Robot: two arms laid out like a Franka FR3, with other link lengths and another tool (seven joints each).
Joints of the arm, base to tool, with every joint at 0 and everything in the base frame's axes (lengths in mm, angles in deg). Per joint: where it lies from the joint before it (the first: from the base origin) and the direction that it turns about. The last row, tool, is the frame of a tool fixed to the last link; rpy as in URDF.
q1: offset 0 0 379.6 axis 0 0 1
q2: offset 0 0 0 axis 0 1 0
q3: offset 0 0 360.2 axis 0 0 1
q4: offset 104.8 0 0 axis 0 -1 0
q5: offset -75.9 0 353.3 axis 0 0 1
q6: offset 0 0 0 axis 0 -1 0
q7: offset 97.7 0 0 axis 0 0 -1
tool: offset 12 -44 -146.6 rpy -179.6 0 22.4
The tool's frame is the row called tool.
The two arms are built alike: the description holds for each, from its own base.
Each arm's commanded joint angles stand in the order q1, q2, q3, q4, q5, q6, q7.
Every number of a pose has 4 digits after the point.
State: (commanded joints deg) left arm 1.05 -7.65 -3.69 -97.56 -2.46 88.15 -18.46; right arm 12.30 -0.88 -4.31 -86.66 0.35 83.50 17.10
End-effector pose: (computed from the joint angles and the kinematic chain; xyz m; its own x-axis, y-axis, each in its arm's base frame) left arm 0.5250 -0.0709 0.6779 0.7849 0.6179 -0.0459 0.6185 -0.7858 -0.0012; right arm 0.5374 0.0300 0.6924 0.9723 0.2305 -0.0390 0.2300 -0.9730 -0.0179
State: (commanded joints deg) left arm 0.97 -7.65 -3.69 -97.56 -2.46 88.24 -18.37; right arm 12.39 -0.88 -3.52 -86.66 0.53 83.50 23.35
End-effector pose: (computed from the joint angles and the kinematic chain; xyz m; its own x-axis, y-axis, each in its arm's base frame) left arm 0.5250 -0.0716 0.6781 0.7868 0.6156 -0.0447 0.6162 -0.7876 -0.0001; right arm 0.5319 0.0385 0.6925 0.9895 0.1387 -0.0400 0.1382 -0.9903 -0.0165
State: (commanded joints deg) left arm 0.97 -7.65 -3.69 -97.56 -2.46 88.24 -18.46; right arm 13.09 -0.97 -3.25 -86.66 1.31 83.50 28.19
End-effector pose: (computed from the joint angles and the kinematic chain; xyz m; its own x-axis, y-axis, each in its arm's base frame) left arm 0.5251 -0.0716 0.6781 0.7858 0.6169 -0.0447 0.6175 -0.7866 -0.0002; right arm 0.5265 0.0495 0.6929 0.9965 0.0731 -0.0404 0.0721 -0.9970 -0.0268
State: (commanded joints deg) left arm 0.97 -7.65 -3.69 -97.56 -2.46 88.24 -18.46; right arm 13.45 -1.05 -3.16 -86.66 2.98 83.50 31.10
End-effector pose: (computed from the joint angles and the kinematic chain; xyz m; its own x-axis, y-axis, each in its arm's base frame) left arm 0.5251 -0.0716 0.6781 0.7858 0.6169 -0.0447 0.6175 -0.7866 -0.0002; right arm 0.5226 0.0582 0.6926 0.9985 0.0337 -0.0443 0.0313 -0.9981 -0.0537
